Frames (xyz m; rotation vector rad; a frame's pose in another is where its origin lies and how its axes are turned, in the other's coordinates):
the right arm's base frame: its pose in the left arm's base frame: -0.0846 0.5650 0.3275 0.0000 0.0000 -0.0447
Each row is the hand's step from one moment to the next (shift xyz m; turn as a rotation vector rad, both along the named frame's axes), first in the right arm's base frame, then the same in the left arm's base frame.
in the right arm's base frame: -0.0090 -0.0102 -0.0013 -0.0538 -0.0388 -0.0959
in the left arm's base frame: -0.0094 -0.0098 -0.0013 -0.0555 -0.0364 -0.0959
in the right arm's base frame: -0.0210 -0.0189 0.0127 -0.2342 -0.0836 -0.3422
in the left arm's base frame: -0.0218 -0.0179 0.0127 -0.2377 -0.0731 -0.3422
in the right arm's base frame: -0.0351 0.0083 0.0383 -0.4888 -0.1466 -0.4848
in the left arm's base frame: -0.0347 0.0099 0.0383 -0.4949 -0.1246 -0.4848
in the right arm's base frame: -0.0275 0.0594 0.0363 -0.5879 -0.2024 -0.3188
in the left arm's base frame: -0.0248 0.0606 0.0363 -0.5964 -0.1759 -0.3188
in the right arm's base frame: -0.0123 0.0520 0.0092 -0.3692 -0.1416 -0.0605
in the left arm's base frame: -0.0100 0.0525 0.0092 -0.3752 -0.1250 -0.0605
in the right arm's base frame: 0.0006 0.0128 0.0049 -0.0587 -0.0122 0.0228
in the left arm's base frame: 0.0012 0.0128 0.0049 -0.0592 -0.0096 0.0228
